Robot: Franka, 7 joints.
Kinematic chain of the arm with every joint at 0, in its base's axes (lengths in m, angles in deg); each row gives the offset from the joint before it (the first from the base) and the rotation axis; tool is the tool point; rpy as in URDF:
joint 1: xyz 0 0 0.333 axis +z
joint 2: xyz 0 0 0 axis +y
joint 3: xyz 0 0 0.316 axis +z
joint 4: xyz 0.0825 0 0 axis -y
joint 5: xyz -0.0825 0 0.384 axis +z
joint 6: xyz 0 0 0 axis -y
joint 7: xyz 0.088 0 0 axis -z
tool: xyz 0 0 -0.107 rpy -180 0 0
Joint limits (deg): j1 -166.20..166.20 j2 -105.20..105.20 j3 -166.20..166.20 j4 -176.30..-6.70 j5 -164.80..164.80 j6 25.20..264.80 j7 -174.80..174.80
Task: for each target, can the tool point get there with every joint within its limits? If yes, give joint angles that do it. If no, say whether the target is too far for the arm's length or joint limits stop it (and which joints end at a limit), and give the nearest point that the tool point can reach.
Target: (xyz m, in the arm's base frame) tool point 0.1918 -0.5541 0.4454
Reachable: yes | joints -109.93 4.30 34.95 -122.10 -52.36 166.04 -136.31
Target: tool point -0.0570 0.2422 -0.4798
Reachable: no: joint limits stop it (at a limit: joint 2) | nearest point -0.0585 0.2484 -0.3600 | short by 0.120 m
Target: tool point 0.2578 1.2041 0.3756
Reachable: no: too far | nearest point 0.1795 0.8384 0.3627 | short by 0.374 m
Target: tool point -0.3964 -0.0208 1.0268
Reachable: yes | joints -135.91 47.61 -138.81 -65.44 3.89 202.68 -85.45
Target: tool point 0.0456 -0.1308 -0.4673
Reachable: no: joint limits stop it (at a limit: joint 2) | nearest point 0.0545 -0.1565 -0.3476 | short by 0.123 m
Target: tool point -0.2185 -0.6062 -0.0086
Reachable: yes | joints 116.76 -85.32 125.67 -93.40 -35.93 164.52 79.04
